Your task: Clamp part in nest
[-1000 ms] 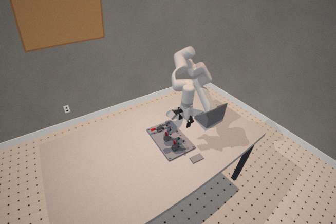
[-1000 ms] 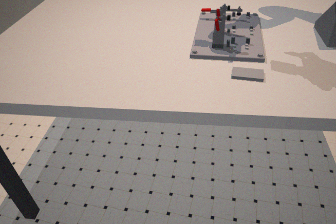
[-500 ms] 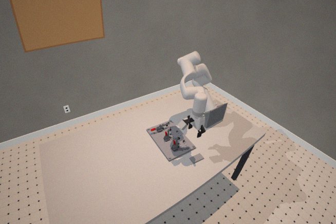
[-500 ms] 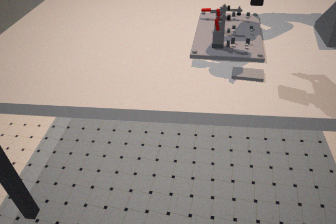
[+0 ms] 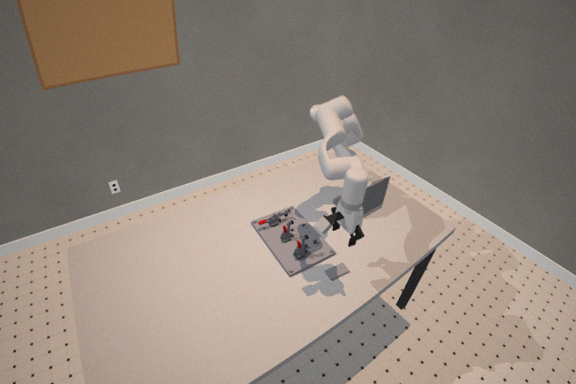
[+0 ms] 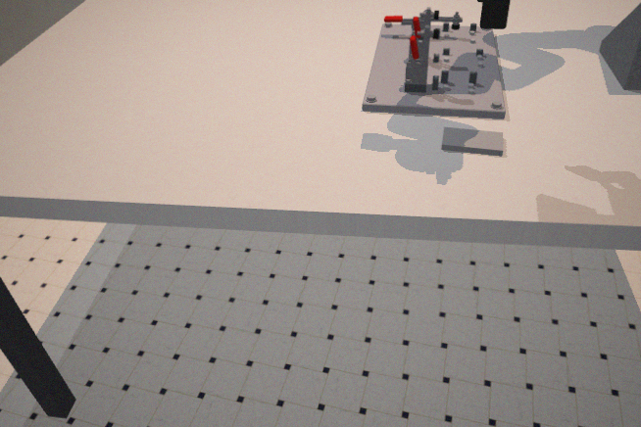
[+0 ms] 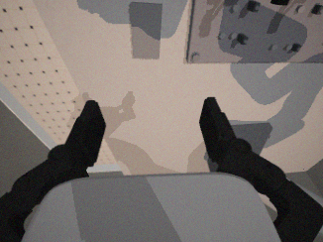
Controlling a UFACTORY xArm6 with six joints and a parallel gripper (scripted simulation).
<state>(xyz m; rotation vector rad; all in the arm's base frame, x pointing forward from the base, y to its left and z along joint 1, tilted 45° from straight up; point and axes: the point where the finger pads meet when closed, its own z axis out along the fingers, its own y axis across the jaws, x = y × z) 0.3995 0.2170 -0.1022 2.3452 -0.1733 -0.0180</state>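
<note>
The flat grey part is 21 cm below my hand and 1 cm to the left of it. The rest, counted from my hand: grey fixture plate: 25 cm to the right, 21 cm below, 3 cm ahead.
</note>
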